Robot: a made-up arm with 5 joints. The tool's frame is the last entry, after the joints. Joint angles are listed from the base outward. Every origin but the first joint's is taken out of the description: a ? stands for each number. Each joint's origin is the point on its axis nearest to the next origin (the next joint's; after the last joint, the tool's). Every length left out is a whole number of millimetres.
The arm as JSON. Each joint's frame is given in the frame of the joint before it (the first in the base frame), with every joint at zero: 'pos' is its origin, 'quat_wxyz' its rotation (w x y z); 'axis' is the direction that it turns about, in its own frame. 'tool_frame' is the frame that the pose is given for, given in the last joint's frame.
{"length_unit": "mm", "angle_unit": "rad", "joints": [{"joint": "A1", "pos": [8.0, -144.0, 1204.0], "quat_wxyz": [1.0, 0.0, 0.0, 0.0], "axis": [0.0, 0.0, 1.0]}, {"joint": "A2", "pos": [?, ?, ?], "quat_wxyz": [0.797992, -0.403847, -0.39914, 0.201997], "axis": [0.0, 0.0, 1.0]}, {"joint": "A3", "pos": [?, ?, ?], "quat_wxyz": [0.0, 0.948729, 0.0, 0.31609], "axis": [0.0, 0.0, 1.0]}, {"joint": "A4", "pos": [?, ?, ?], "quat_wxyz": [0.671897, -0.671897, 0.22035, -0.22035], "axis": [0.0, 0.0, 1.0]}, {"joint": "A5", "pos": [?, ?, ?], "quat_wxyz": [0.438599, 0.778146, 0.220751, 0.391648], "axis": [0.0, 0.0, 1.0]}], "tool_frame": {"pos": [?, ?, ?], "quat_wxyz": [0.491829, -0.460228, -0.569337, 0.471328]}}
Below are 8 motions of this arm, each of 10 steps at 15 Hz.
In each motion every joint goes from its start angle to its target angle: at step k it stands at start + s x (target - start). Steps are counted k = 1, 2, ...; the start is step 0. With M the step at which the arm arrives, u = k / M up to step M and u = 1 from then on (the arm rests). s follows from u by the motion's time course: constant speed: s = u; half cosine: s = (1 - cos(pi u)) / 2; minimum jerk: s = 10 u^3 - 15 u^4 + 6 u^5.
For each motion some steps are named. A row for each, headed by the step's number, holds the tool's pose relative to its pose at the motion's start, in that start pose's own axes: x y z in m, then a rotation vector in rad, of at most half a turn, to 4 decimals.
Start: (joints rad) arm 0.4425 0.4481 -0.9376 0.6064 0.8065
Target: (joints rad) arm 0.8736 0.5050 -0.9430 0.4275 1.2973
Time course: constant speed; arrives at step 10
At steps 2, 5, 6, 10:
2: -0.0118 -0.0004 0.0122 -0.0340 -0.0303 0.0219
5: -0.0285 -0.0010 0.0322 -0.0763 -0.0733 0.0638
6: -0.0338 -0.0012 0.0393 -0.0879 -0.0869 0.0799
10: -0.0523 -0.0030 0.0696 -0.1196 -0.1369 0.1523

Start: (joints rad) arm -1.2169 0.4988 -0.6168 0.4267 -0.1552
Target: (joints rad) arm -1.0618 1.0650 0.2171 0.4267 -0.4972
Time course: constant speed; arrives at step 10
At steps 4, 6, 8, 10:
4: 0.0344 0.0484 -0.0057 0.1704 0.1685 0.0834
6: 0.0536 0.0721 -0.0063 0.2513 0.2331 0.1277
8: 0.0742 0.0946 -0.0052 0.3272 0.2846 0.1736
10: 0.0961 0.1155 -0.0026 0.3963 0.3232 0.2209

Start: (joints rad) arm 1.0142 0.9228 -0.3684 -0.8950 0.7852
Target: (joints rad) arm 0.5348 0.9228 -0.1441 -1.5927 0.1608
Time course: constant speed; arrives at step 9
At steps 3, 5, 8, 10:
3: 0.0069 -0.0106 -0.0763 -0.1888 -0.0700 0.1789
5: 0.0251 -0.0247 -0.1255 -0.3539 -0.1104 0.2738
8: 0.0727 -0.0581 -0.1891 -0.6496 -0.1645 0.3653
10: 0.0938 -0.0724 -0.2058 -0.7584 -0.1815 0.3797

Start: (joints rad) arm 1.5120 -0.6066 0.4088 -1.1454 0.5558
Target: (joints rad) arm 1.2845 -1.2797 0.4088 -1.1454 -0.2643
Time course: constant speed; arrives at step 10
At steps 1, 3, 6, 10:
1: 0.0097 0.0007 -0.0064 0.0391 0.0250 0.0292
3: 0.0289 0.0060 -0.0171 0.1135 0.0754 0.0964
6: 0.0553 0.0231 -0.0263 0.2132 0.1496 0.2174
10: 0.0810 0.0592 -0.0232 0.3176 0.2408 0.4119

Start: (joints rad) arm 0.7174 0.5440 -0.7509 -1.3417 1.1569
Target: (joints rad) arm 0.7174 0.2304 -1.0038 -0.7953 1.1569
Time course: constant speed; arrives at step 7
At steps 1, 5, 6, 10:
1: 0.0063 0.0040 0.0053 -0.0040 0.0181 -0.0483
5: 0.0323 0.0162 0.0226 -0.0292 0.0930 -0.2379
6: 0.0390 0.0184 0.0257 -0.0379 0.1118 -0.2847
10: 0.0457 0.0202 0.0284 -0.0476 0.1305 -0.3314

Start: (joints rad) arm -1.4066 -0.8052 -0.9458 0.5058 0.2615
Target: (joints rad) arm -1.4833 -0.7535 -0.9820 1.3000 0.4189
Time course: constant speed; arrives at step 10
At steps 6, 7, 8, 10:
6: 0.0356 0.0015 0.0569 0.2390 0.0831 -0.3609
7: 0.0423 -0.0006 0.0659 0.2769 0.0948 -0.4234
8: 0.0489 -0.0033 0.0746 0.3143 0.1060 -0.4865
10: 0.0623 -0.0107 0.0914 0.3877 0.1273 -0.6142

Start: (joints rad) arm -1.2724 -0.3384 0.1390 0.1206 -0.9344
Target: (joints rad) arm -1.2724 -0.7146 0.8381 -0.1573 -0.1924
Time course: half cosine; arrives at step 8
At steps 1, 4, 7, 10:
1: -0.0059 0.0061 0.0051 -0.0184 -0.0468 0.0277
4: -0.1069 0.0669 0.0385 -0.1427 -0.6151 0.4172
7: -0.2249 0.0725 0.0193 -0.0640 -1.1512 0.8838
10: -0.2334 0.0701 0.0159 -0.0473 -1.1923 0.9246

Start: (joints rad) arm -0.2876 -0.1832 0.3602 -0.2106 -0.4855
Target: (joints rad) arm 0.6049 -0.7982 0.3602 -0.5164 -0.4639
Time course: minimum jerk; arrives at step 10
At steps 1, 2, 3, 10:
1: -0.0006 0.0012 0.0007 0.0047 -0.0025 0.0025
2: -0.0039 0.0082 0.0048 0.0319 -0.0179 0.0168
3: -0.0107 0.0222 0.0149 0.0898 -0.0553 0.0444
10: -0.0526 0.0812 0.1415 0.5119 -0.5329 0.0865

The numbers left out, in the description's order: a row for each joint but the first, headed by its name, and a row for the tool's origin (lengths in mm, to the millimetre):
A2: 80.0 77.0 0.0
A3: -80.0 -90.0 0.0
A4: 127.0 -22.0 0.0
A5: 15.0 261.0 0.0
tool: -152.0 129.0 0.0

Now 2 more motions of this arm.
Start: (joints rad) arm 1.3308 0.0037 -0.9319 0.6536 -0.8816
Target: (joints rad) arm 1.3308 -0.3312 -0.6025 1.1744 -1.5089
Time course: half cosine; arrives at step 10
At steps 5, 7, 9, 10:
5: -0.0243 0.0781 -0.0571 -0.0786 0.3988 0.3478
7: -0.0690 0.1125 -0.1039 -0.1837 0.6604 0.5344
9: -0.1072 0.1241 -0.1350 -0.2682 0.8306 0.6387
10: -0.1129 0.1250 -0.1392 -0.2807 0.8540 0.6520

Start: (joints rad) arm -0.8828 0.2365 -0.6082 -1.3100 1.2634
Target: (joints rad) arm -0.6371 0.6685 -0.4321 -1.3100 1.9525
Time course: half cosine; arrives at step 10
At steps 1, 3, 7, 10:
1: 0.0004 0.0009 0.0026 0.0026 -0.0090 -0.0097
3: 0.0031 0.0075 0.0215 0.0176 -0.0753 -0.0814
7: 0.0121 0.0339 0.0742 0.0151 -0.2844 -0.2983
10: 0.0160 0.0453 0.0897 -0.0019 -0.3548 -0.3659

